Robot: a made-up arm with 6 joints. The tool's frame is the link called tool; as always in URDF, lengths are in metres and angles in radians. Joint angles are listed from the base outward. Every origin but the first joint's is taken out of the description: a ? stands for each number. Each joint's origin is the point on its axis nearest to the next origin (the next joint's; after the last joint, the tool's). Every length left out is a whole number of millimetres.
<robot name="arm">
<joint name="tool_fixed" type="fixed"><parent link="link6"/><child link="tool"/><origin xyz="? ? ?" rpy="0 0 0"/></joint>
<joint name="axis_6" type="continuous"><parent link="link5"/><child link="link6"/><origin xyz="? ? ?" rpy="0 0 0"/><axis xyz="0 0 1"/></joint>
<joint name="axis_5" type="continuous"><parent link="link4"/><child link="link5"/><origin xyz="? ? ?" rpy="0 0 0"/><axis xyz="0 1 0"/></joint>
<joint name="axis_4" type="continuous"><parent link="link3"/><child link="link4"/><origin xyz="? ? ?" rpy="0 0 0"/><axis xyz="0 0 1"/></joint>
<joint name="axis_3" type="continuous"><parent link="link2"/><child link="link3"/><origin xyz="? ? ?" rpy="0 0 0"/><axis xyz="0 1 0"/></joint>
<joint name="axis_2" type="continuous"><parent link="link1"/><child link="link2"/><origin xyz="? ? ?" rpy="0 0 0"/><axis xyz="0 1 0"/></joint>
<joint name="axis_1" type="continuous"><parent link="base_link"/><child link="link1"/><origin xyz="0 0 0.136" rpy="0 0 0"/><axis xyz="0 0 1"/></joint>
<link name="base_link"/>
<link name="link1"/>
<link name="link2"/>
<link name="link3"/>
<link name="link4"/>
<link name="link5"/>
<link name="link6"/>
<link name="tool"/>
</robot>
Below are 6 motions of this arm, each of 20 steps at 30 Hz.
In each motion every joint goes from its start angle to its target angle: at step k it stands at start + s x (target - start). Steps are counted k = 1, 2, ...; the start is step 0. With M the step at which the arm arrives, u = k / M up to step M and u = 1 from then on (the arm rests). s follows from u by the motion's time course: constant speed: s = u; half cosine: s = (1 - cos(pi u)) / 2; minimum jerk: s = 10 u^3 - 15 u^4 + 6 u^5.
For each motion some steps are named. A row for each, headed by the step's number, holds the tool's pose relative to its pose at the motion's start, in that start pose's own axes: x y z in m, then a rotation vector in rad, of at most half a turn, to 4 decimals.
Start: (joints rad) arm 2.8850 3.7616 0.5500 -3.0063 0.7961 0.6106
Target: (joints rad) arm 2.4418 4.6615 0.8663 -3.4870 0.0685 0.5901
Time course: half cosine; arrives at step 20
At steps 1, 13, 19, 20:
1: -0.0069 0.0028 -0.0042 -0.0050 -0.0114 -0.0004
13: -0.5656 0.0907 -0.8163 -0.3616 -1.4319 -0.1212
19: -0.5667 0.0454 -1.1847 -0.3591 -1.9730 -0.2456
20: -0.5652 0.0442 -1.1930 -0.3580 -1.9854 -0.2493

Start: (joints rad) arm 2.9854 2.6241 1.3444 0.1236 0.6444 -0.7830
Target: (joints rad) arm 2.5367 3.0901 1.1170 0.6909 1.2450 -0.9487
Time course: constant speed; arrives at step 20
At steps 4, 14, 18, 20:
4: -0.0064 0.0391 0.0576 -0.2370 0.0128 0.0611
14: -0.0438 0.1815 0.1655 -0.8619 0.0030 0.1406
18: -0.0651 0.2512 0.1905 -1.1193 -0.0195 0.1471
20: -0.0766 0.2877 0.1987 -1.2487 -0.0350 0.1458

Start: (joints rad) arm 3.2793 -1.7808 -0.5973 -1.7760 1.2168 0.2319
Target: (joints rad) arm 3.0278 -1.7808 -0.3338 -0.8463 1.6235 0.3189
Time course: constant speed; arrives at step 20
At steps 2, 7, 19, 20:
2: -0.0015 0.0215 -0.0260 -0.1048 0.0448 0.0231
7: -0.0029 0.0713 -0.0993 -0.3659 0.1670 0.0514
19: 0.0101 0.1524 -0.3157 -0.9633 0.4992 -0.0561
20: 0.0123 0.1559 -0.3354 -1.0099 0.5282 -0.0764

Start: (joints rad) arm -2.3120 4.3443 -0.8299 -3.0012 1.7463 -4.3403
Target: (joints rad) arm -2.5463 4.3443 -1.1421 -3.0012 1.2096 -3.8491
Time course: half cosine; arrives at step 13
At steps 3, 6, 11, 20:
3: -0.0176 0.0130 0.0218 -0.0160 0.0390 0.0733
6: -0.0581 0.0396 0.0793 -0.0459 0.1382 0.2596
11: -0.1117 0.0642 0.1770 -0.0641 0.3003 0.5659
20: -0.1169 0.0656 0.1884 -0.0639 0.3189 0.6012

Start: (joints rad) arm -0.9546 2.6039 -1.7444 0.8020 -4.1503 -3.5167
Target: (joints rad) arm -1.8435 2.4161 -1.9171 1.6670 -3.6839 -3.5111
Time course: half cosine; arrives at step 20
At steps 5, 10, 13, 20:
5: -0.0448 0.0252 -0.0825 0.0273 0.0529 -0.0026
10: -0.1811 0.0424 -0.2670 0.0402 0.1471 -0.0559
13: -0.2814 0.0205 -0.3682 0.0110 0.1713 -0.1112
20: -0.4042 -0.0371 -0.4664 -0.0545 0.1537 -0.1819

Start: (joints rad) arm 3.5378 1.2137 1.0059 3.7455 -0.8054 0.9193
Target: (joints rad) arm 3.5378 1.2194 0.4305 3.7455 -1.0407 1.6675
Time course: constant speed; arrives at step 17
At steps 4, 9, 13, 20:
4: -0.0115 -0.0687 -0.0515 0.0739 -0.0139 0.1197
9: -0.0325 -0.1437 -0.1257 0.1602 -0.0451 0.2648
13: -0.0542 -0.1939 -0.1916 0.2238 -0.0801 0.3772
20: -0.0799 -0.2344 -0.2620 0.2818 -0.1228 0.4862

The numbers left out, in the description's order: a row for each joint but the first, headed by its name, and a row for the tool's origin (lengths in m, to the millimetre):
tool: 0 0 0
axis_6: 0 0 0.096
axis_5: 0 0 0
axis_4: 0 0 0.606
axis_3: 0 0 0.539
axis_2: 0 0.042 0

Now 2 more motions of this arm.
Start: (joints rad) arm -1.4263 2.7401 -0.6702 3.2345 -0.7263 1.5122
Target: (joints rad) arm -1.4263 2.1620 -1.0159 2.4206 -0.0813 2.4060
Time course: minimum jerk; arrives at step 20
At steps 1, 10, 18, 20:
1: 0.0000 -0.0010 -0.0004 0.0018 0.0007 0.0003
10: -0.0043 -0.3808 -0.2871 0.8094 0.1296 0.1062
18: -0.0378 -0.5858 -0.6932 1.5784 -0.0067 0.0780
20: -0.0386 -0.5876 -0.7007 1.5905 -0.0108 0.0754

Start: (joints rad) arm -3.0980 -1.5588 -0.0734 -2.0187 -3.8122 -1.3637
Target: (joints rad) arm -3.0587 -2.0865 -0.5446 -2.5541 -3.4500 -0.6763
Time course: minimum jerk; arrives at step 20
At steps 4, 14, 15, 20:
4: 0.0392 -0.0232 0.0151 -0.0523 -0.0094 0.0956
14: 0.5287 -0.1660 0.3476 -0.9445 0.0971 1.2430
15: 0.5604 -0.1638 0.3797 -1.0264 0.1272 1.3142
20: 0.6127 -0.1560 0.4366 -1.1729 0.1884 1.4296

